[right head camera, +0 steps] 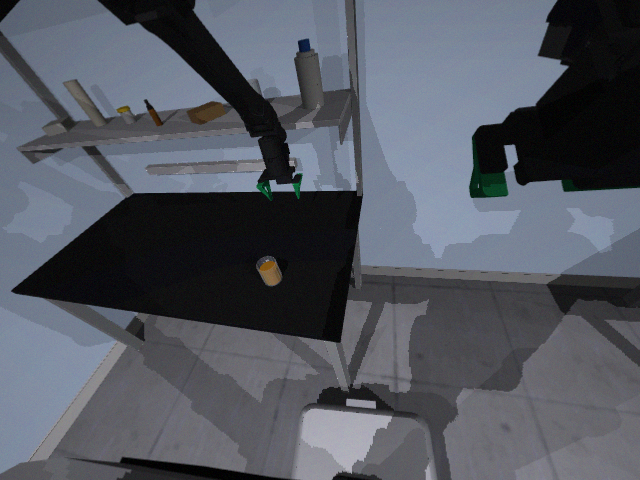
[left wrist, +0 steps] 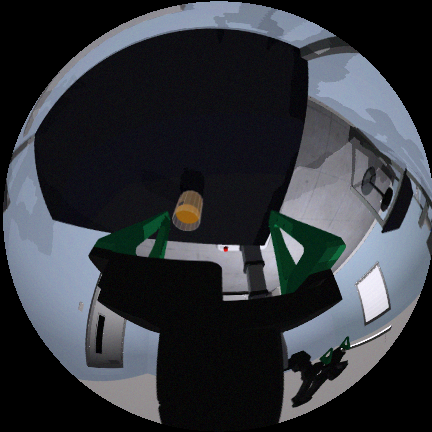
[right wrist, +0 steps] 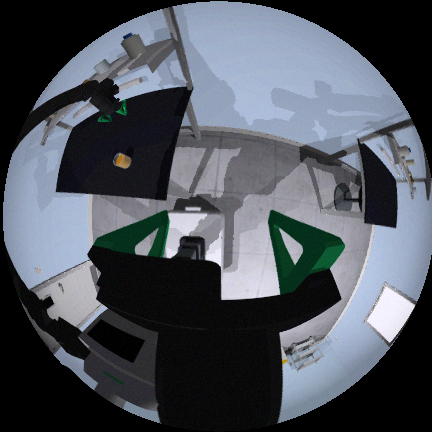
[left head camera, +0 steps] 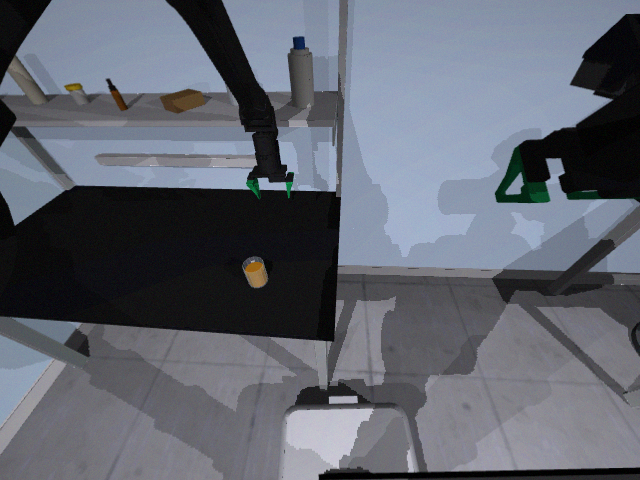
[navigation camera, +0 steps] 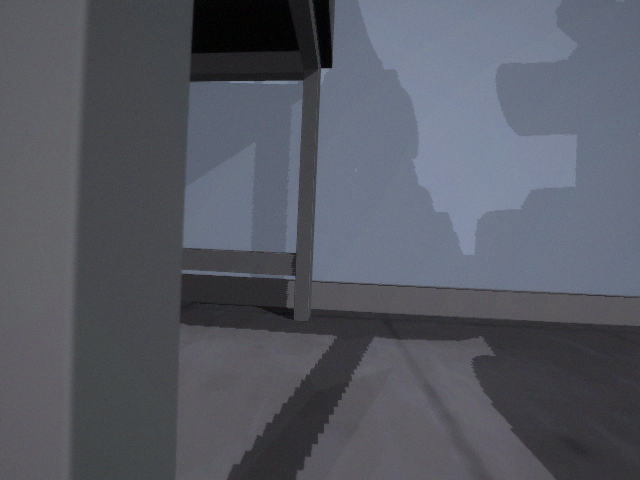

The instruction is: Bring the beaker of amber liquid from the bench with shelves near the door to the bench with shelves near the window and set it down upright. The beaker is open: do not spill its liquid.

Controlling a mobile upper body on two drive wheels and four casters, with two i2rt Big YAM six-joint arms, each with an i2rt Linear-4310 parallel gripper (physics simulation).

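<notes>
The beaker of amber liquid stands upright on the black top of a bench with a shelf. My left gripper is open and empty, above the bench on the wall side of the beaker and apart from it. In the left wrist view the beaker shows near one fingertip, inside the gap. My right gripper is open and empty, to the right of the bench. A second bench with shelves shows at the right.
The shelf above the black top carries a grey bottle with a blue cap, a brown box and several other containers. The bench's near leg stands close to my white base. A round-based stool stands beside the second bench.
</notes>
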